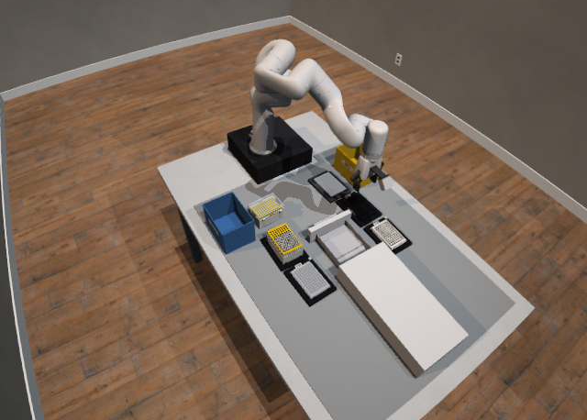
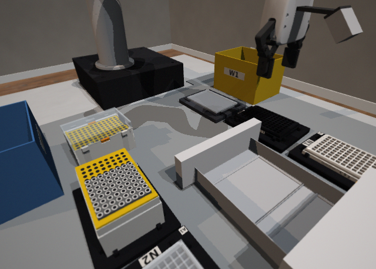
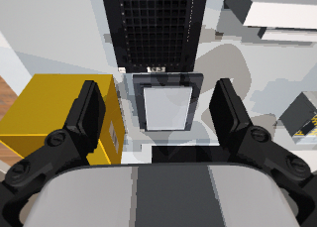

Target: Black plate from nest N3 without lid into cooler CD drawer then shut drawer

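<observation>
Now: the black plate 13 cm below my hand. Also, from my hand: white cooler CD (25 cm ahead, 24 cm to the right, 12 cm below); yellow bin W1 (17 cm to the left, 15 cm behind, 12 cm below); white plate (18 cm ahead, 13 cm below, 3 cm to the right).
</observation>
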